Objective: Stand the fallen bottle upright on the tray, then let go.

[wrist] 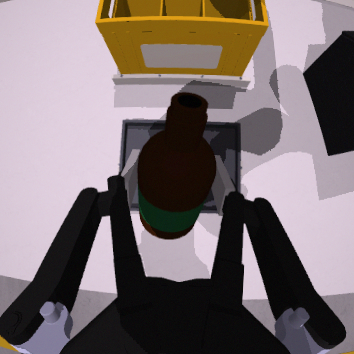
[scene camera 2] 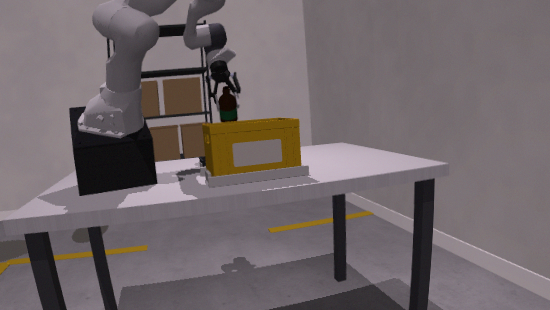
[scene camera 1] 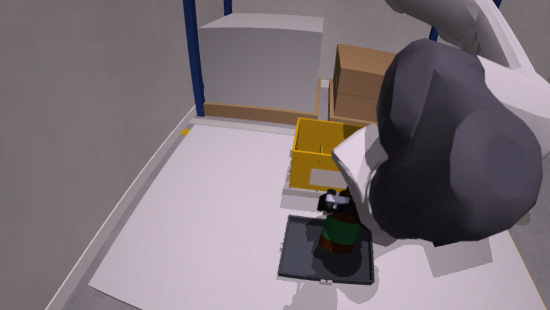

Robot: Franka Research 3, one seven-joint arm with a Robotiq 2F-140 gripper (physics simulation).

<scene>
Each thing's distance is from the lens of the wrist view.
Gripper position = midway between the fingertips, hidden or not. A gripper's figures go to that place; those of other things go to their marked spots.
my gripper (wrist: 175,163): 21 cm
brown bottle (wrist: 176,166): 15 cm
pale rail (wrist: 133,78): 49 cm
The marked spots on the pale rail and the brown bottle are 36 cm apart.
</scene>
